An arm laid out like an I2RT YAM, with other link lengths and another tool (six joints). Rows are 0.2 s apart.
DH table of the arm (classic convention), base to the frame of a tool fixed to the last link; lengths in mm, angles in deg. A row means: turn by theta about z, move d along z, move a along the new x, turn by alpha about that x. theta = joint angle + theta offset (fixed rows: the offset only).
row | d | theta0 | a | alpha
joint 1 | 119.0 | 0.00 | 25.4 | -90.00
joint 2 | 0.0 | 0.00 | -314.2 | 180.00
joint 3 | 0.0 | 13.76 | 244.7 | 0.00
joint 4 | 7.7 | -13.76 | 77.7 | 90.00
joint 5 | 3.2 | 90.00 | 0.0 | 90.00
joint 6 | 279.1 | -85.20 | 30.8 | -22.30
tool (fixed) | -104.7 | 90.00 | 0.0 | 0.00
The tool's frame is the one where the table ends.
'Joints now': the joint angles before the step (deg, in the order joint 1, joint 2, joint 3, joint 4, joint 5, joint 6). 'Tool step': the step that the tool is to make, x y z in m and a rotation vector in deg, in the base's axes. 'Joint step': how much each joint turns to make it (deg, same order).
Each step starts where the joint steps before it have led.
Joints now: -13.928, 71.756, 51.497, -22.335, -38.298, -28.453
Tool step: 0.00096, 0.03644, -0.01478, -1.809, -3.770, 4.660
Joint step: 7.466, 0.092, -5.522, 10.364, 2.858, 1.199
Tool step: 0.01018, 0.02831, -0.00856, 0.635, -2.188, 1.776
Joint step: 6.117, 2.347, -3.197, 9.813, 3.080, 3.799
